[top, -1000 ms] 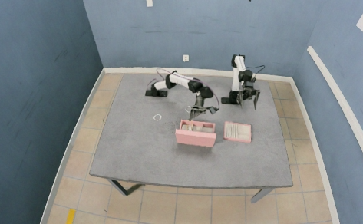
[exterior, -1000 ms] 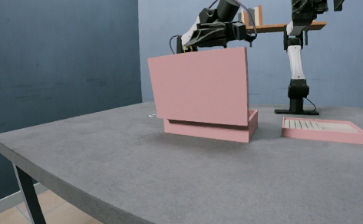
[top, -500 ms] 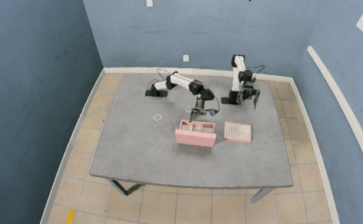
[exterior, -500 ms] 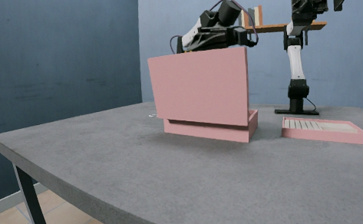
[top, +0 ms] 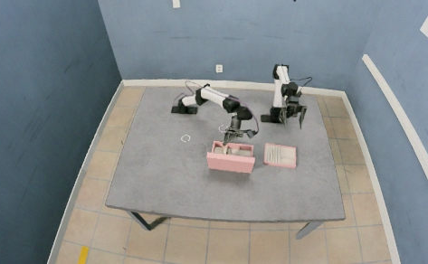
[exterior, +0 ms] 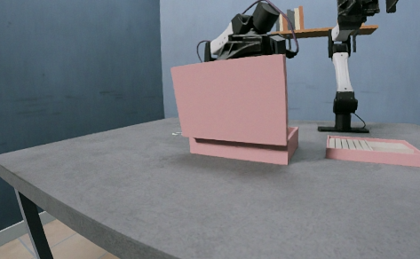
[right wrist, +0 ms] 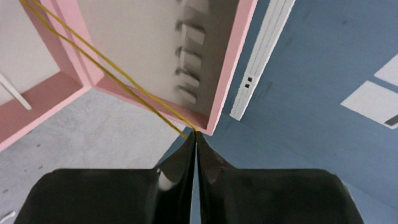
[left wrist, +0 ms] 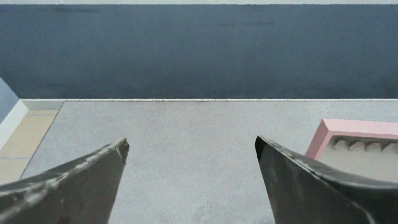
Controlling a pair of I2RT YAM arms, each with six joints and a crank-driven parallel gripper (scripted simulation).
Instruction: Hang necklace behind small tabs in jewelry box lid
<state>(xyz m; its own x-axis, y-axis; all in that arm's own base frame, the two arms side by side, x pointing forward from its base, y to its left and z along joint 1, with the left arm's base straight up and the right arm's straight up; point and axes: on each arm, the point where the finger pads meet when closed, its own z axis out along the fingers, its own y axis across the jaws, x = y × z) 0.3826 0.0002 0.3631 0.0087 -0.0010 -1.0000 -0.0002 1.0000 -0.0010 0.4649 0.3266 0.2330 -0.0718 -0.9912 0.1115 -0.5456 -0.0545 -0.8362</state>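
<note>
Right now the pink jewelry box is 12 cm below my right hand, 5 cm to the left of it and 4 cm behind it. Also, from my right hand: pink tray: 37 cm to the left, 23 cm below, 12 cm behind.
</note>
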